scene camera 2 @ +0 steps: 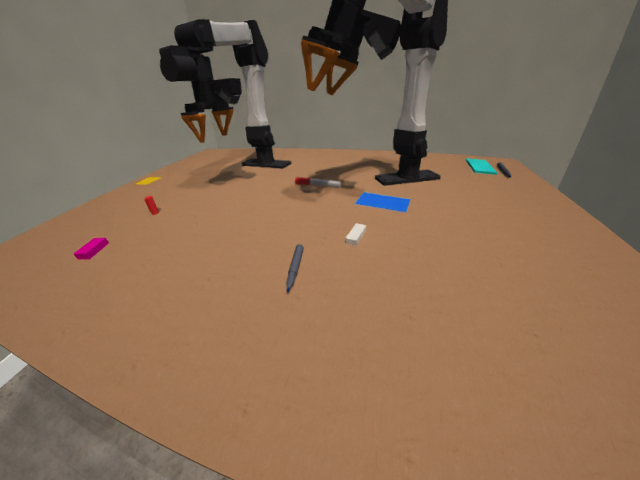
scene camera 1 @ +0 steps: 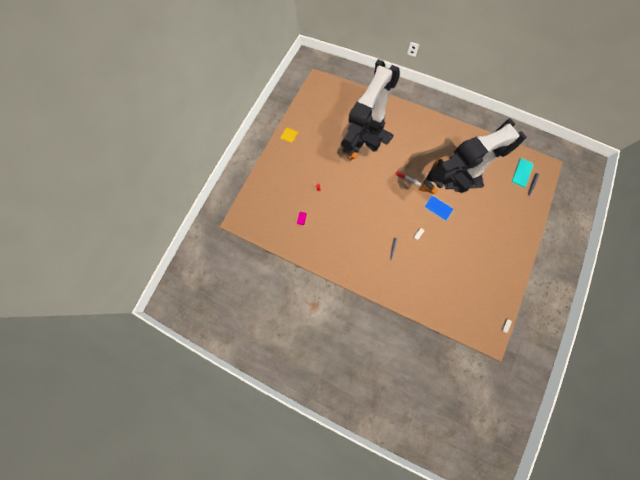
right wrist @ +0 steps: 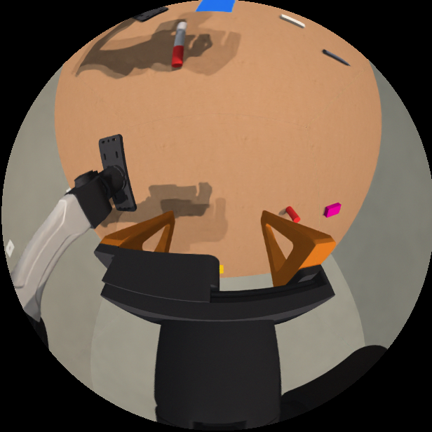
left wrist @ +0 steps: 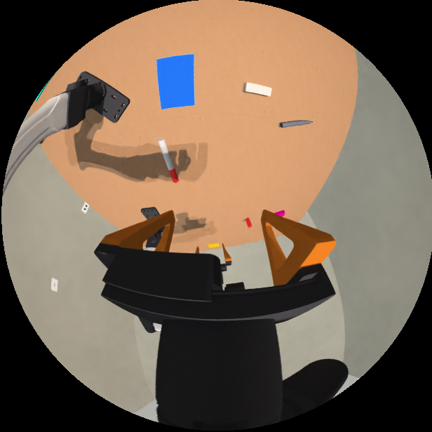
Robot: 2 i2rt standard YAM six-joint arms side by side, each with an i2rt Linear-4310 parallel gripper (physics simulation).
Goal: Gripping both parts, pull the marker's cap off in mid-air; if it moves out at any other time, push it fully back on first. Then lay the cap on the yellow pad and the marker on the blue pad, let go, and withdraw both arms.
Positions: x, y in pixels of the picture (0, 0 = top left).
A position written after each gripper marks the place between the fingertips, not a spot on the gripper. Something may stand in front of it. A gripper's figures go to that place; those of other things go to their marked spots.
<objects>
The left gripper [scene camera 2: 321, 92]: 55 cm from the lens. The right gripper [scene camera 2: 214, 138]: 78 cm from the lens.
</objects>
